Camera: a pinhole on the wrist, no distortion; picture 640 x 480 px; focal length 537.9 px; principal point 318.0 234.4 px. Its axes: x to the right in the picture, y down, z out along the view. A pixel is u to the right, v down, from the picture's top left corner.
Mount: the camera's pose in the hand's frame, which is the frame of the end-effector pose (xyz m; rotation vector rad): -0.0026 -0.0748 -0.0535 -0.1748 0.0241 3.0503
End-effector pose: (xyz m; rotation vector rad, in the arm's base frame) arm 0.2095 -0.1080 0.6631 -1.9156 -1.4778 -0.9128
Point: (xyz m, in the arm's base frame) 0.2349 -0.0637 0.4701
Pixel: 558.3 45.7
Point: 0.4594 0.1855 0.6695
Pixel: outside the picture
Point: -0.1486 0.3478 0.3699
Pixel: outside the picture
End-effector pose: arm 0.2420 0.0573 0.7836 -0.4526 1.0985 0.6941
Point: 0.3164 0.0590 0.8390
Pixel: 377.9 151.1
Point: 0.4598 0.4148 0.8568
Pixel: 155.7 20.6
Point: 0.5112 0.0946 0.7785
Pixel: 24.9 424.0
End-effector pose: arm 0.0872 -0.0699 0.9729 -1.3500 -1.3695 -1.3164
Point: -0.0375 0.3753 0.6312
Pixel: 483.4 400.9
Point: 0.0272 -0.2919 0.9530
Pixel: behind the camera
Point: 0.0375 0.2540 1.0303
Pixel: 68.3 224.6
